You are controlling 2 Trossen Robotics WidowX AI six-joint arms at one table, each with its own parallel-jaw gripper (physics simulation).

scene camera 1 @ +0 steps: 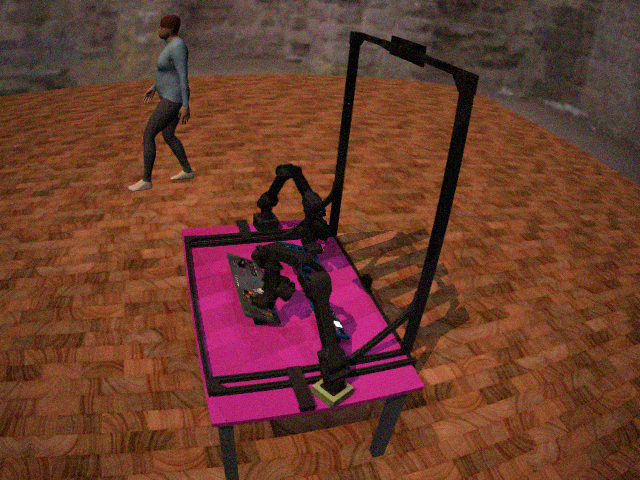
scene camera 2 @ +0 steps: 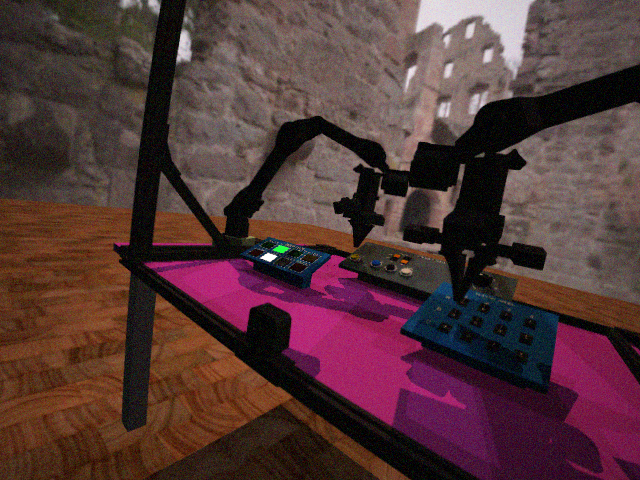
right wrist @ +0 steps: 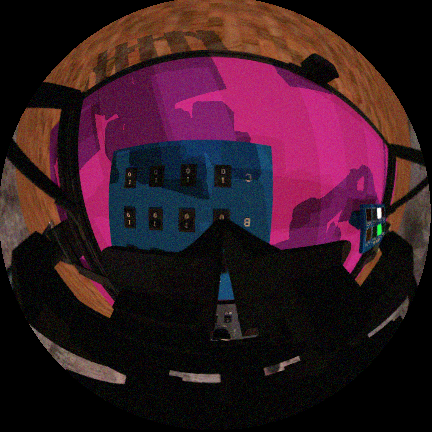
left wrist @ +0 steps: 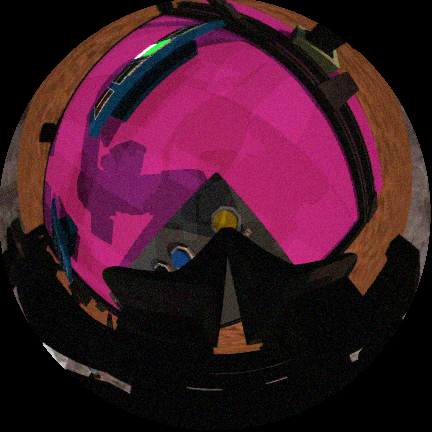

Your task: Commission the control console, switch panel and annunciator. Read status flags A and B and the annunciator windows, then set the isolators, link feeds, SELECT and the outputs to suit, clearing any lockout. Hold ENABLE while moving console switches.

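Pixels of known places: left gripper, fingertip midpoint: (scene camera 1: 271,309) (scene camera 2: 355,247) (left wrist: 225,232); right gripper, fingertip midpoint: (scene camera 2: 457,301) (right wrist: 221,224) (left wrist: 48,238); left arm's base, origin of the base link: (scene camera 1: 333,386) (scene camera 2: 235,235); right arm's base, origin of the base link: (scene camera 1: 266,216) (right wrist: 57,247) (left wrist: 76,297).
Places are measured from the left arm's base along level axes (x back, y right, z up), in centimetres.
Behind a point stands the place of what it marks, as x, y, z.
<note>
The grey console (scene camera 1: 247,276) @[-62.2, 14.1, 3.0] (scene camera 2: 429,281) @[-58.1, 16.1, 1.3] (left wrist: 265,242) @[-39.5, 2.3, 3.1] has a yellow ENABLE button (scene camera 2: 355,257) @[-39.4, 7.4, 2.0] (left wrist: 225,219) @[-38.9, 6.7, 2.3] and a blue button (scene camera 2: 375,263) @[-44.9, 10.3, 2.0] (left wrist: 181,258) @[-44.7, 9.5, 2.3]. My left gripper (scene camera 2: 356,244) @[-38.9, 6.8, 4.7] (left wrist: 225,232) @[-38.9, 6.8, 4.7] is shut and empty, its tips close over the yellow button; contact is unclear. The blue switch panel (scene camera 2: 540,379) @[-64.6, 53.9, -0.2] (right wrist: 262,200) @[-52.8, 42.1, 1.3] carries rows of black rockers. My right gripper (scene camera 2: 460,299) @[-56.9, 43.1, 4.2] (right wrist: 221,224) @[-56.9, 43.1, 4.2] is shut and empty, low over the panel's lettered end, hiding part of a row B rocker in the right wrist view. The annunciator (scene camera 2: 310,271) @[-31.6, 28.5, 0.5] (left wrist: 135,82) @[-26.3, 22.7, -0.5] (right wrist: 369,246) @[-29.9, 20.9, 3.7] shows one green and one white lit window. Flags are unreadable.
The pink table (scene camera 1: 232,341) @[-41.1, -10.0, -4.0] (scene camera 2: 330,356) @[-40.6, 52.8, -4.0] has black rails (scene camera 1: 258,382) @[-17.5, -16.9, -1.8] along its edges and a tall black frame (scene camera 1: 444,206) @[4.9, 34.2, 58.2] at the right in scene camera 1. A black block (scene camera 2: 268,328) @[-33.5, 57.7, -0.1] stands on the near edge. A person (scene camera 1: 173,69) walks behind.
</note>
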